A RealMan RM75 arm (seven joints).
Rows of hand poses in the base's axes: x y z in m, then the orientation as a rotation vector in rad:
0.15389, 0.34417, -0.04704, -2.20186, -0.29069, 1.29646
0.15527, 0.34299, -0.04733, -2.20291, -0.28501, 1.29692
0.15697, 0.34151, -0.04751, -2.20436, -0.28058, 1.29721
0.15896, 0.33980, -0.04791, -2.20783, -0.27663, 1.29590
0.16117, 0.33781, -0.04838, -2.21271, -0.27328, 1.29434
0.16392, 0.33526, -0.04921, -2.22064, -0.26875, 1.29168
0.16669, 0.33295, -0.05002, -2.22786, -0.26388, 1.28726
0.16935, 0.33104, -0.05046, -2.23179, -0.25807, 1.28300
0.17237, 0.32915, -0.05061, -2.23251, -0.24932, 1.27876
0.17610, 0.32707, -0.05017, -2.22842, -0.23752, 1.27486
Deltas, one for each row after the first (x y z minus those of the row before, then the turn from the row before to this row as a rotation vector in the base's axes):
0.00138, -0.00118, -0.00029, -0.00264, 0.00105, -0.00327
0.00170, -0.00148, -0.00018, -0.00254, 0.00050, -0.00241
0.00199, -0.00171, -0.00040, -0.00333, -0.00139, -0.00221
0.00221, -0.00199, -0.00047, -0.00417, -0.00228, -0.00154
0.00275, -0.00255, -0.00083, -0.00647, -0.00396, -0.00194
0.00277, -0.00231, -0.00081, -0.00529, -0.00459, -0.00304
0.00266, -0.00191, -0.00044, -0.00303, -0.00289, -0.00446
0.00302, -0.00189, -0.00015, -0.00134, -0.00091, -0.00724
0.00373, -0.00208, 0.00044, 0.00144, 0.00196, -0.01040

